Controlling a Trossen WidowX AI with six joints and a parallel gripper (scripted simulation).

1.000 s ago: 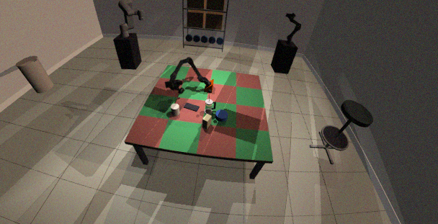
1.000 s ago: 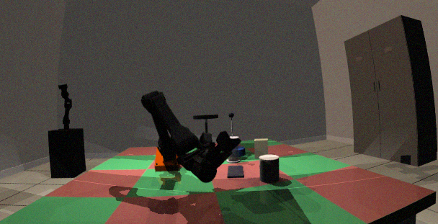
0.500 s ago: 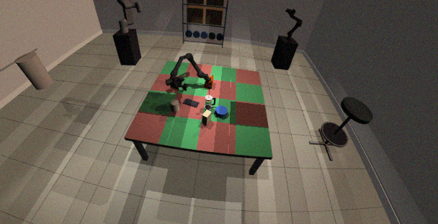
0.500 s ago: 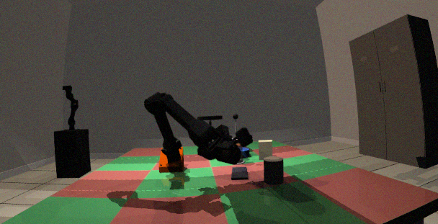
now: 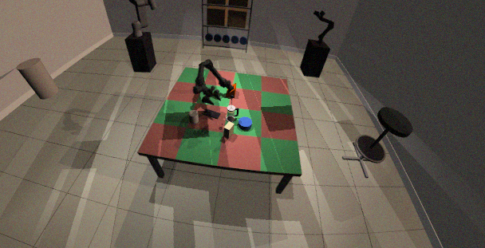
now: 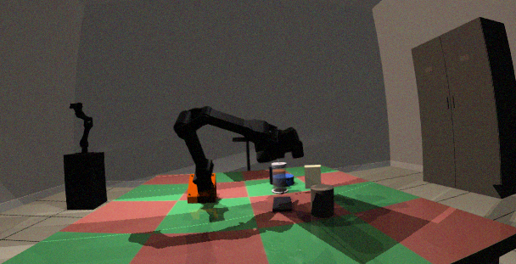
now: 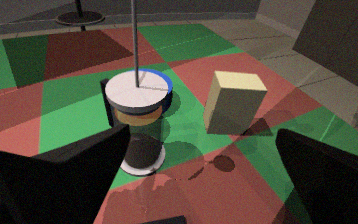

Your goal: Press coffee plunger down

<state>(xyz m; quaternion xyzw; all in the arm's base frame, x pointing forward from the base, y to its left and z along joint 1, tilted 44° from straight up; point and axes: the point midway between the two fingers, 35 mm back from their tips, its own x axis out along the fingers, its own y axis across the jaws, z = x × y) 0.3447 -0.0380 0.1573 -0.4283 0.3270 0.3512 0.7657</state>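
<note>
Right now my gripper tip is 140 mm to the right of the coffee press and 50 mm above it. Round my gripper tip: dark flat pad 180 mm below, 60 mm to the right, 40 mm behind.
</note>
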